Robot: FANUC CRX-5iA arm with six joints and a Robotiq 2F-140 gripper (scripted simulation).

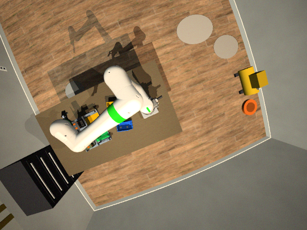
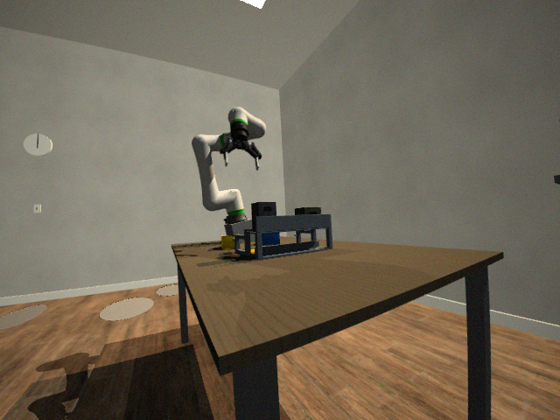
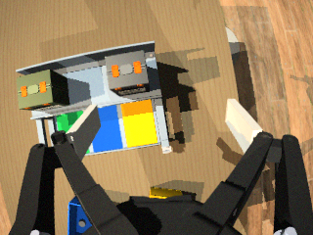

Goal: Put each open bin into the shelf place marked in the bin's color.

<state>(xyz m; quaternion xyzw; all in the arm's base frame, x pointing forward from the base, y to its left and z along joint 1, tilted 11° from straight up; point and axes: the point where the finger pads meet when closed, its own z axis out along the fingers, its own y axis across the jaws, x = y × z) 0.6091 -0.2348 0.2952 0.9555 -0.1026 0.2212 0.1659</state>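
Right now my hand is 37 cm above the blue bin, 32 cm to the right of it and 26 cm past it. From my hand the other things lie so: blue mark (40 cm below, 16 cm to the left, 4 cm ahead); then yellow mark (40 cm below, 5 cm to the left, 2 cm ahead); then dark box (26 cm to the left, 26 cm below, 16 cm ahead).
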